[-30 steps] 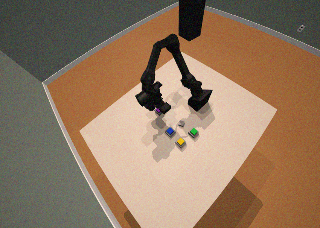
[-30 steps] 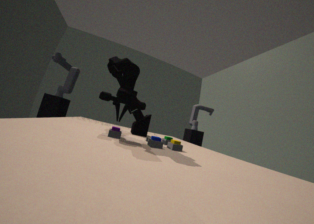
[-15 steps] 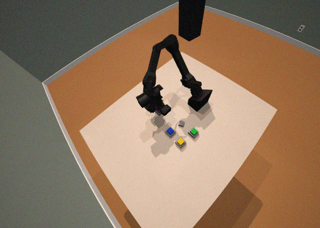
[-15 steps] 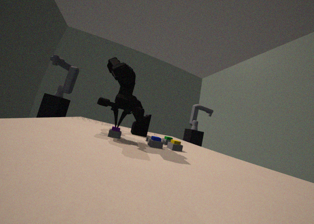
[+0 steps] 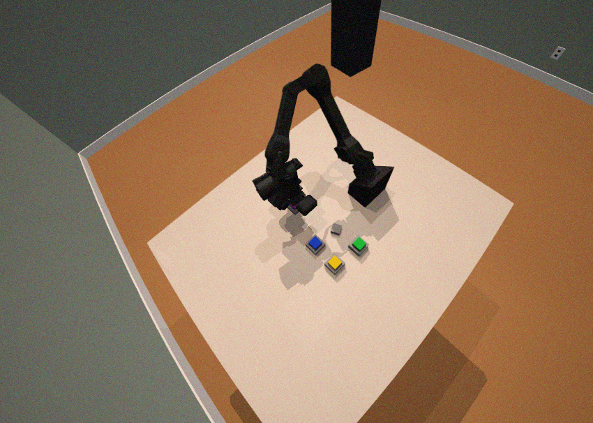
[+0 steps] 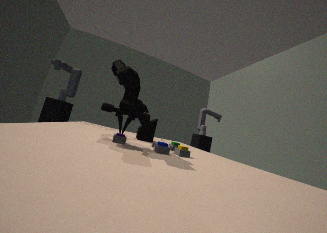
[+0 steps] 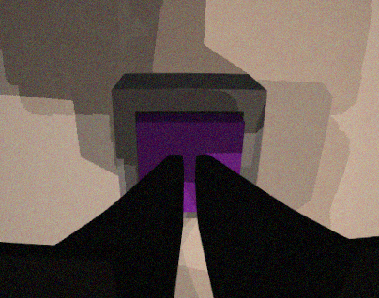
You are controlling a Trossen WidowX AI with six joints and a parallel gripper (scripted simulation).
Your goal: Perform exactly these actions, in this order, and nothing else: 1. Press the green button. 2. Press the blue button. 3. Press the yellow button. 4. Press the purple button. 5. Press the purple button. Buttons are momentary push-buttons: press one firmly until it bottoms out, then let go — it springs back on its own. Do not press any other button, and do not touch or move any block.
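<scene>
Now: gripper tip 10 mm above the purple button. Round my gripper tip: grey block 160 mm to the left, 60 mm behind, 20 mm below; blue button 160 mm to the left, 30 mm ahead; yellow button 250 mm to the left, 30 mm ahead.
</scene>
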